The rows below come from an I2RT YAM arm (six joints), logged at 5 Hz.
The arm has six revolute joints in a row. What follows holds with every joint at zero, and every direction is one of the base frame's. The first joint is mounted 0.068 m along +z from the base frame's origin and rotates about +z. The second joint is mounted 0.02 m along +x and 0.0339 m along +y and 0.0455 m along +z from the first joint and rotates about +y. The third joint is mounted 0.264 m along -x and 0.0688 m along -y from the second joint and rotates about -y. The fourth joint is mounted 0.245 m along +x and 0.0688 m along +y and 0.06 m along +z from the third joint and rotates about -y. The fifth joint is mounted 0.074 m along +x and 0.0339 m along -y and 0.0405 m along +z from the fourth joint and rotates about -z. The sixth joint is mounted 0.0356 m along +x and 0.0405 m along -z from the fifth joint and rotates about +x. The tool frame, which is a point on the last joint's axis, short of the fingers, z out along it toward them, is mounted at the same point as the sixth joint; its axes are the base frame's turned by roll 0, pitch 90 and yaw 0 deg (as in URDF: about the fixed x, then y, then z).
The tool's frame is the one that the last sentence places.
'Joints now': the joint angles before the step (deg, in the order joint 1, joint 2, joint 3, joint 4, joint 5, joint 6). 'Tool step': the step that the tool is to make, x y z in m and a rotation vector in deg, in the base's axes. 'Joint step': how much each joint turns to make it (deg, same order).
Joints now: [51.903 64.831 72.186 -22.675 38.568 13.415]
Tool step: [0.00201 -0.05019 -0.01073 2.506 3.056 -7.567]
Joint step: [-9.428 -6.890 -4.585 -4.999 -2.912 4.068]
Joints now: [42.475 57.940 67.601 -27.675 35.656 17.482]
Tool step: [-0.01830 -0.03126 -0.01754 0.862 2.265 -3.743]
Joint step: [-3.586 -7.574 -5.730 -4.463 -0.556 2.529]
